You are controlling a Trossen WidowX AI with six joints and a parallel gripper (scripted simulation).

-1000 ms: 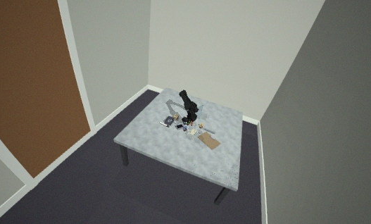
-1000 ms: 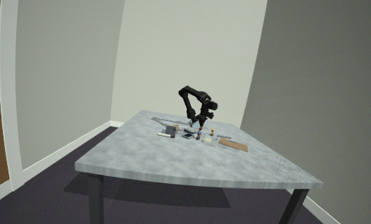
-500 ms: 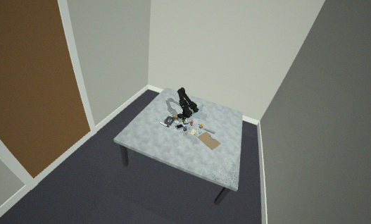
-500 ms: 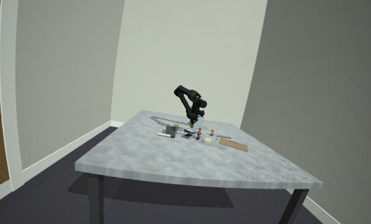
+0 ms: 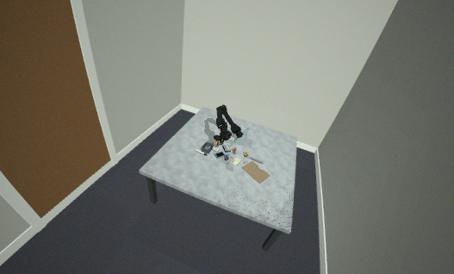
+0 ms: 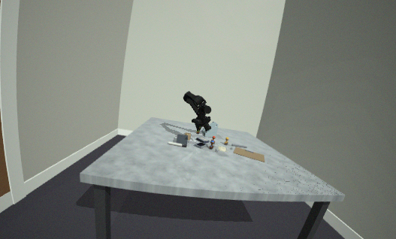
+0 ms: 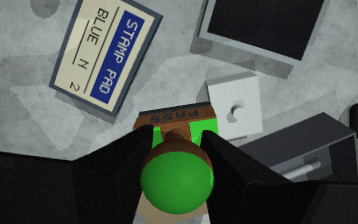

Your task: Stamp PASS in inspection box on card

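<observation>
My gripper tip is now 8 cm to the left of the tan box, 7 cm above it and 3 cm past it. Round my gripper tip: red stamp: 14 cm to the left, 8 cm below, 4 cm behind; dark tray: 11 cm to the right, 8 cm below, 7 cm ahead; green stamp: right at my gripper tip.
</observation>
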